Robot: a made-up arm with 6 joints.
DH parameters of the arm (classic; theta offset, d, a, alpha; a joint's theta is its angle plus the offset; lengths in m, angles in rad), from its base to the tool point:
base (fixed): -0.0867 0 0.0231 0
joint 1: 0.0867 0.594 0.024 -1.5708
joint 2: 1.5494 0 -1.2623 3.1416
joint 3: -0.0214 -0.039 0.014 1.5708
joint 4: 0 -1.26 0.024 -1.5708
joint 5: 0 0.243 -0.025 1.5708
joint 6: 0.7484 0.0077 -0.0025 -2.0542
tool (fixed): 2.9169 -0.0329 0 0
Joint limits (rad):
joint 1: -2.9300..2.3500
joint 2: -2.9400..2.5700
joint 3: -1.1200..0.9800
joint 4: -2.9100..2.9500
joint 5: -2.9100..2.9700
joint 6: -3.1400..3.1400
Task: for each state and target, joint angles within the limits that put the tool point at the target. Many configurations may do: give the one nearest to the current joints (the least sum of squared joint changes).
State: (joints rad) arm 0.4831 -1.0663 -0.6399 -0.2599 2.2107 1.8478
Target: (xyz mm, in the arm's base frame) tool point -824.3 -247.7 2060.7
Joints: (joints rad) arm 0.0357 -1.3535 0.0149 -0.1729 2.2206 1.8279
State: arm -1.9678 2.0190 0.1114 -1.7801 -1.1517 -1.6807
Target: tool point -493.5 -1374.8 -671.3
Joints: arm -1.9787 1.5602 0.3091 -1.7855 -1.1463 -1.6737
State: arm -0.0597 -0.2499 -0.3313 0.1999 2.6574 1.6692
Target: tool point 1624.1 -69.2 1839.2
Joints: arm 0.0973 0.2481 0.2340 0.3202 2.6786 1.6569
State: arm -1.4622 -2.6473 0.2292 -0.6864 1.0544 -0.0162
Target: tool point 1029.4 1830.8 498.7
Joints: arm -2.1212 -2.1678 0.5935 -0.7120 1.0705 -0.0029
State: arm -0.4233 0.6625 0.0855 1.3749 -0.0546 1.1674
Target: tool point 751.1 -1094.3 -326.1
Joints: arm -0.9347 1.3248 -0.3633 1.2574 -0.0435 1.1592
